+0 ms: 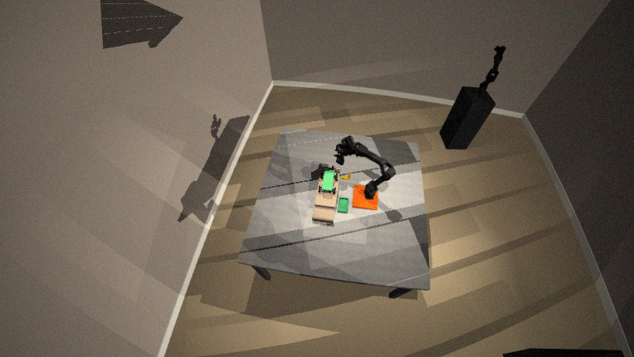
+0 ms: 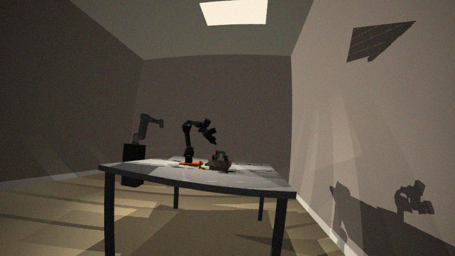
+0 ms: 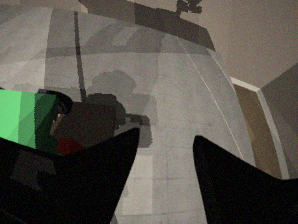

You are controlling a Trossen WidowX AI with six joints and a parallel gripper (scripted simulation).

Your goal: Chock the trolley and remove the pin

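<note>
Right now my gripper tip is 210 mm above the yellow chock, 100 mm past it and 70 mm to the right of it. Also, from my gripper tip: tan ramp (180 mm to the left, 180 mm below, 50 mm ahead); red-headed stop pin (100 mm below, 70 mm to the left, 10 mm ahead); green trolley (180 mm to the left, 120 mm below, 50 mm ahead).
</note>
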